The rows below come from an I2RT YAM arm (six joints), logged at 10 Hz.
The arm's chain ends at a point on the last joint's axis. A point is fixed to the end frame.
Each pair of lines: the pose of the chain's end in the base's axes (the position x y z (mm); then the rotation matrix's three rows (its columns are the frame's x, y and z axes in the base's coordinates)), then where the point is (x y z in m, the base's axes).
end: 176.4, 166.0, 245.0; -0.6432, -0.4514, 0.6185; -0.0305, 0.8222, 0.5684; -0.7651, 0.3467, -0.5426
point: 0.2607 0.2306 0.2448
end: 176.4, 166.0, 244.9; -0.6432, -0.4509, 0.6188; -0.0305, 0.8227, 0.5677; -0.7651, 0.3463, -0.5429
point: 0.2607 0.2306 0.2446
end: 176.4, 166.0, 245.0; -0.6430, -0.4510, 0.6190; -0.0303, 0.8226, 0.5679; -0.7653, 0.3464, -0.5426
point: 0.2607 0.2306 0.2448
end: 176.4, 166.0, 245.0; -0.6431, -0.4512, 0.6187; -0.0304, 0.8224, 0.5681; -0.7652, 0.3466, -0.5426
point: 0.2607 0.2306 0.2448
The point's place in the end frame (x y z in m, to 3 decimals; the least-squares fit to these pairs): -0.056 0.015 0.089
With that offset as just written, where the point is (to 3 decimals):
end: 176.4, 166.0, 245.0; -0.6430, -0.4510, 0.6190; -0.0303, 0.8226, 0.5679; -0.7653, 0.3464, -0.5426
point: 0.261 0.231 0.245
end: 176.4, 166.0, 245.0; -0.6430, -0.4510, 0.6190; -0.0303, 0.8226, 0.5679; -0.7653, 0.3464, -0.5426
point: 0.261 0.231 0.245
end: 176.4, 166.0, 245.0; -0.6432, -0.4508, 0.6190; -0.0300, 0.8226, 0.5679; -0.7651, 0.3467, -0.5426
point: 0.261 0.231 0.245
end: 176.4, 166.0, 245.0; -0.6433, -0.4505, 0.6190; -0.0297, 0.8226, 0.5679; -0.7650, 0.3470, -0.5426
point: 0.261 0.231 0.245
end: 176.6, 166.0, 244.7; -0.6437, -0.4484, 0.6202; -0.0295, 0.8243, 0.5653; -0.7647, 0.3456, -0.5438
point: 0.261 0.230 0.244
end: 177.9, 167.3, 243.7; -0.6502, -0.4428, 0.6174; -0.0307, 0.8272, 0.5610; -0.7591, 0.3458, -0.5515
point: 0.263 0.231 0.242
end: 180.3, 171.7, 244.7; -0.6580, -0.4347, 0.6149; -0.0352, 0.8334, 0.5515; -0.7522, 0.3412, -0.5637
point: 0.265 0.235 0.242
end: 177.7, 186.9, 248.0; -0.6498, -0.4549, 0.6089; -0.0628, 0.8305, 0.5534; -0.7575, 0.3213, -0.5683
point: 0.261 0.252 0.245
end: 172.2, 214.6, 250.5; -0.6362, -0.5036, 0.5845; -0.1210, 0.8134, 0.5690; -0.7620, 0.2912, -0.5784
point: 0.252 0.284 0.246
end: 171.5, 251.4, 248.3; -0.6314, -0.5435, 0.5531; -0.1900, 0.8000, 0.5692; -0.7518, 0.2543, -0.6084
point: 0.248 0.325 0.240
